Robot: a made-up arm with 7 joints.
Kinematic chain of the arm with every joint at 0, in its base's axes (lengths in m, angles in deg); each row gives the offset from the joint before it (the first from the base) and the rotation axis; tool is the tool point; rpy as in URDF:
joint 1: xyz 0 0 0.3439 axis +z
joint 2: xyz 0 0 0 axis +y
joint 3: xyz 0 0 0.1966 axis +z
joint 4: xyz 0.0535 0 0 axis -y
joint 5: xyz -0.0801 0 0.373 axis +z
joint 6: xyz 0 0 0 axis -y
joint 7: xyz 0.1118 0 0 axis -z
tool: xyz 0 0 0 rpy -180 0 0
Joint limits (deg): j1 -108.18..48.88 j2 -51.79..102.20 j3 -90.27..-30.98 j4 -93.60..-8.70 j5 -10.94..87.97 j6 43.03..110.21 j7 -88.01..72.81
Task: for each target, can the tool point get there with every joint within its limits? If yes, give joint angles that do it. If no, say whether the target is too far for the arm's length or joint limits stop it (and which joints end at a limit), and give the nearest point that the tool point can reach.
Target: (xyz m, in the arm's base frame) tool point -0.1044 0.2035 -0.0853
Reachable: no: joint limits stop it (at a limit: joint 1, joint 2, joint 3, joint 4, joint 6) | nearest point -0.2493 0.0052 -0.1244 | short by 0.249 m
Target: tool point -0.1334 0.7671 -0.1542
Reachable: no: too far | nearest point 0.3729 0.4983 0.1271 | short by 0.639 m
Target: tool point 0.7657 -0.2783 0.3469
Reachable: no: too far | nearest point 0.6551 -0.2381 0.3465 | short by 0.118 m
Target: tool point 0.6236 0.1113 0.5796
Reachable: yes | joints 36.59 44.04 -52.22 -48.63 51.86 77.02 -53.14
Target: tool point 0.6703 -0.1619 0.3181
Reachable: yes | joints 4.89 73.32 -45.60 -40.29 35.95 90.93 -49.38
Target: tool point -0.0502 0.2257 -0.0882
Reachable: no: joint limits stop it (at a limit: joint 1, joint 2, joint 3, joint 4, joint 6) | nearest point -0.2446 0.0022 -0.1282 | short by 0.299 m
